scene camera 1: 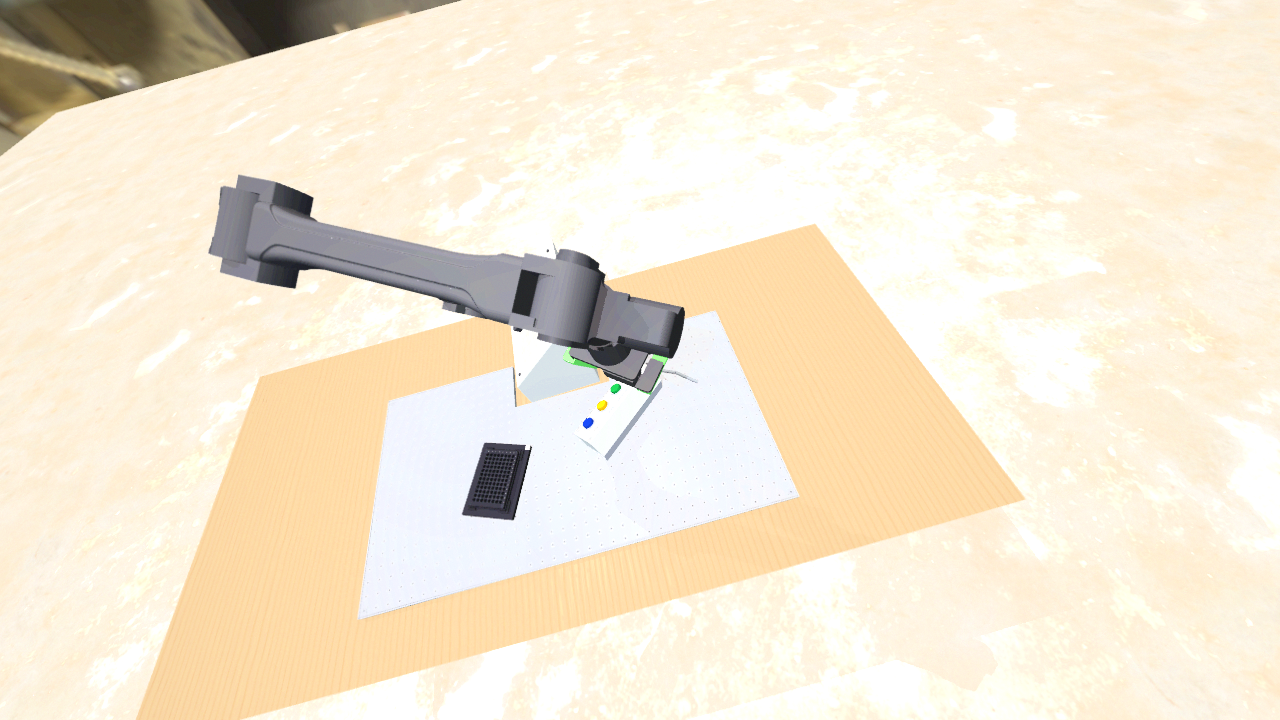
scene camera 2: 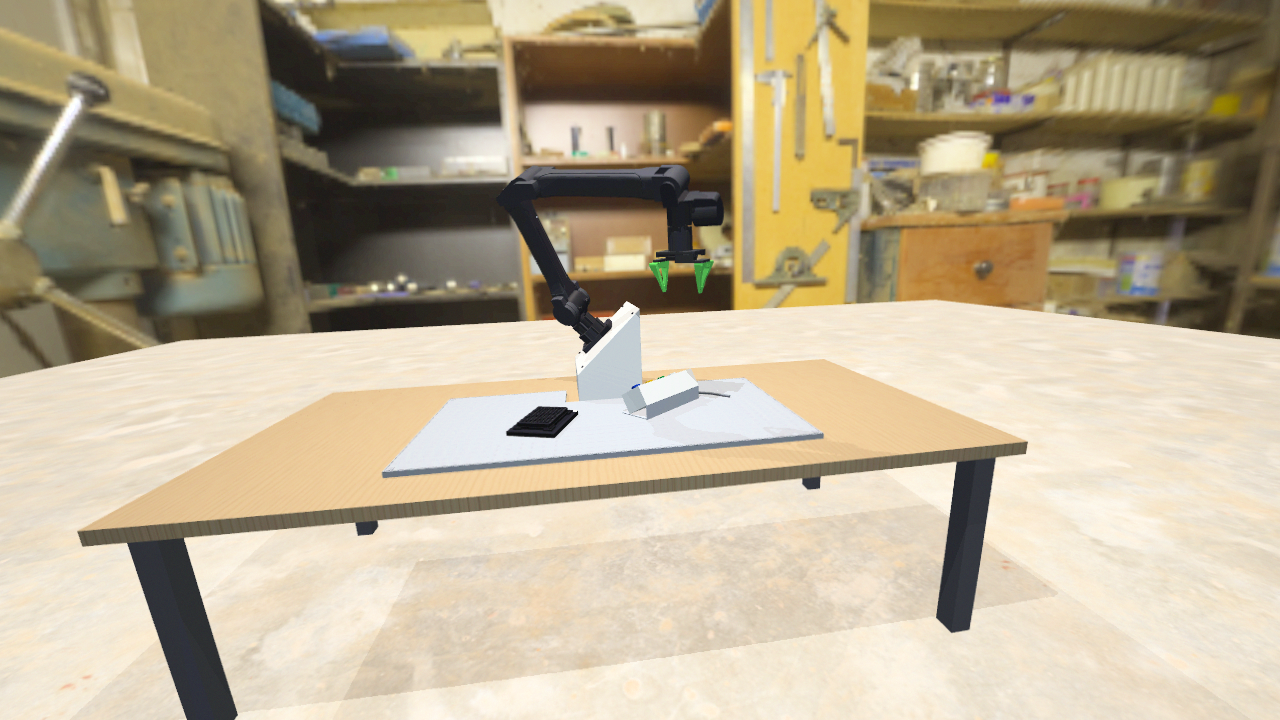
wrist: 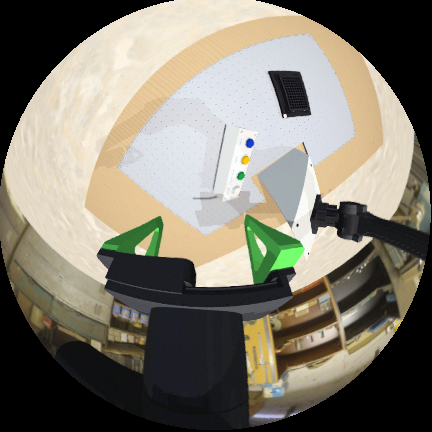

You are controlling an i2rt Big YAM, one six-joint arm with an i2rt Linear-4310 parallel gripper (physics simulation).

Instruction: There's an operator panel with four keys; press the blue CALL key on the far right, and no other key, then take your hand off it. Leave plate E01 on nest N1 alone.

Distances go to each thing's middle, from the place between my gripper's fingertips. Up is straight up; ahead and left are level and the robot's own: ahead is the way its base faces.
Labels:
I see the black perforated tray (scene camera 1: pixel 492 490) 35 cm to the right of my hand, 29 cm below it and 3 cm ahead of it.

